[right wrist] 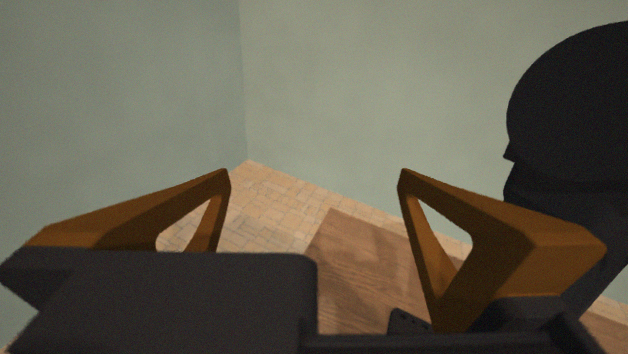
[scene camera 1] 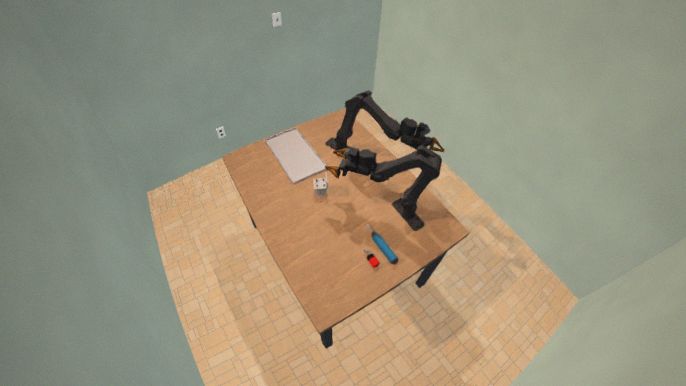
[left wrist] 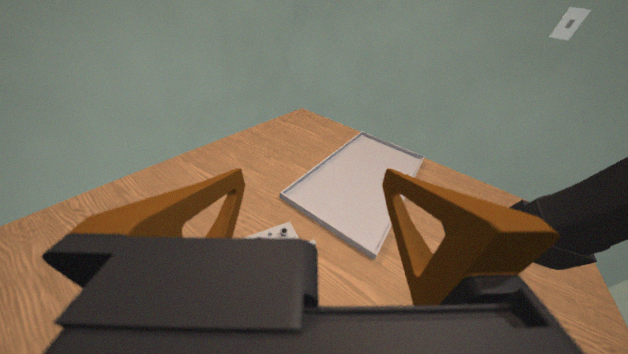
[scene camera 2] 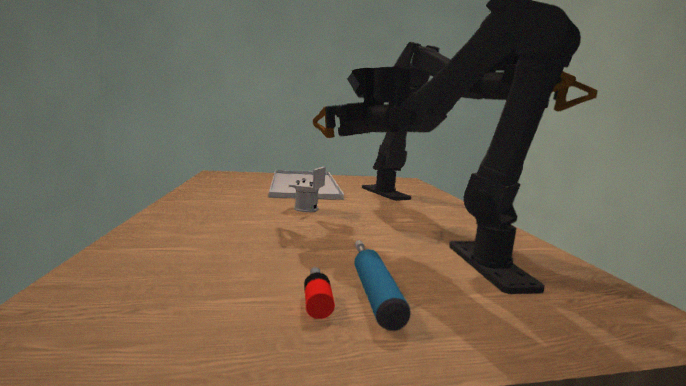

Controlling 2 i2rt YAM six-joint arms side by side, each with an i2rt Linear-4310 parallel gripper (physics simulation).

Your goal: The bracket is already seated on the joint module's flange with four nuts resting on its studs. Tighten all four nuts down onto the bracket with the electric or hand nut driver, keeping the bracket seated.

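Places are measured from the left arm's base along level axes (x back, y right, z up), in millimetres.
Pixels of known places: left gripper, fingertip midpoint: (scene camera 1: pixel 329 159) (left wrist: pixel 313 176) (scene camera 2: pixel 328 120); right gripper, fingertip midpoint: (right wrist: pixel 314 178) (scene camera 1: pixel 441 155) (scene camera 2: pixel 586 87); left arm's base, origin of the base link: (scene camera 1: pixel 407 214) (scene camera 2: pixel 490 266); right arm's base, origin of the base link: (scene camera 1: pixel 341 148) (scene camera 2: pixel 384 193).
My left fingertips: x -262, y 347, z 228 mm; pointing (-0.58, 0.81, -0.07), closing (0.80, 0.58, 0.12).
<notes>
For each thing: its top centre in the pictures, then the offset to it from my left fingertips. "spot": a spot on its surface instead.
- grey joint module, middle of its top: (scene camera 2: pixel 307 180) (scene camera 1: pixel 320 182) dx -45, dy +12, dz -154 mm
- blue driver, surface spot: (scene camera 2: pixel 377 280) (scene camera 1: pixel 387 251) spot: dx +26, dy -475, dz -189 mm
- black driver, middle of its top: (scene camera 2: pixel 318 275) (scene camera 1: pixel 370 255) dx -47, dy -449, dz -194 mm
- shallow pale tray, middle of its top: (left wrist: pixel 366 171) (scene camera 2: pixel 304 180) (scene camera 1: pixel 294 152) dx -41, dy +341, dz -212 mm
The pale bracket (scene camera 1: pixel 321 183) (scene camera 2: pixel 319 178) (left wrist: pixel 274 232) sits on the grey joint module (scene camera 1: pixel 321 192) (scene camera 2: pixel 305 201), with dark nuts on top; how tight they are cannot be told. The blue driver (scene camera 1: pixel 384 247) (scene camera 2: pixel 377 280) and the smaller red and black driver (scene camera 1: pixel 372 260) (scene camera 2: pixel 319 297) lie on the table. My left gripper (scene camera 1: pixel 330 159) (scene camera 2: pixel 315 122) (left wrist: pixel 313 176) is open and empty, high above the table near the bracket. My right gripper (scene camera 1: pixel 442 148) (scene camera 2: pixel 592 93) (right wrist: pixel 314 178) is open and empty, raised on the right of both scene views, away from bracket and drivers.
A shallow pale tray (scene camera 1: pixel 295 155) (scene camera 2: pixel 281 189) (left wrist: pixel 340 190) lies behind the module in scene camera 2. The left arm's base (scene camera 1: pixel 409 215) (scene camera 2: pixel 515 280) stands right of the blue driver. The arms cross; the left arm (right wrist: pixel 565 100) rises beside the right gripper.
</notes>
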